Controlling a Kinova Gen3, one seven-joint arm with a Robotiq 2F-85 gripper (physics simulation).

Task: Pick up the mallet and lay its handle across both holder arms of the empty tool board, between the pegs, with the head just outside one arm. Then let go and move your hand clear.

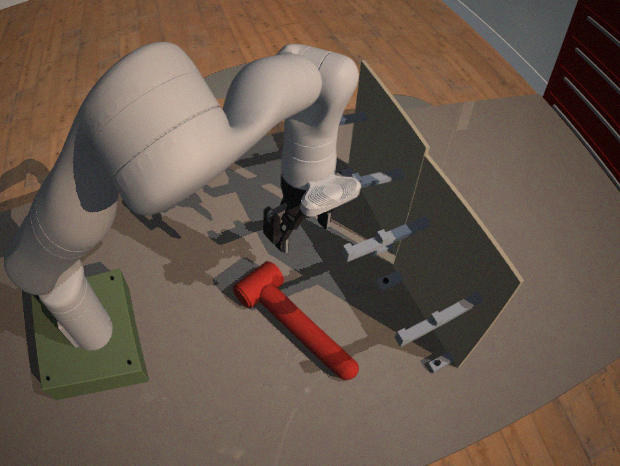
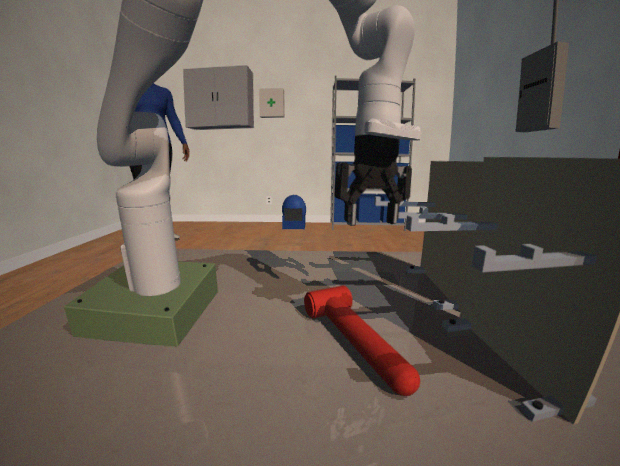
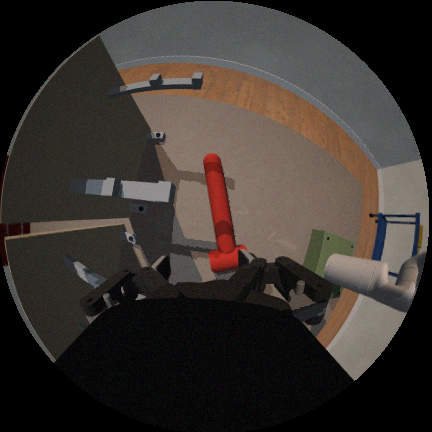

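The red mallet (image 1: 306,328) (image 2: 368,343) (image 3: 218,200) lies flat on the table between the arm's base and the boards. Its head (image 1: 259,284) (image 2: 320,302) (image 3: 223,261) is at the far end; the handle points to the front. My gripper (image 1: 305,234) (image 2: 372,217) (image 3: 203,261) is open and empty, pointing down, above the table past the head and towards the boards. The near board (image 1: 456,250) (image 2: 541,200) (image 3: 60,140) carries two pegged holder arms, a front arm (image 1: 436,321) (image 2: 531,260) (image 3: 175,83) and a rear arm (image 1: 365,249) (image 2: 431,221) (image 3: 145,191). Nothing lies on them.
A far board (image 1: 383,125) (image 2: 451,172) (image 3: 45,280) stands beside the near one, with a holder arm (image 1: 375,179) (image 3: 87,274) sticking out. The green base block (image 1: 120,325) (image 2: 195,305) (image 3: 320,250) is on the other side of the mallet. Red drawers (image 1: 596,75) stand behind the boards.
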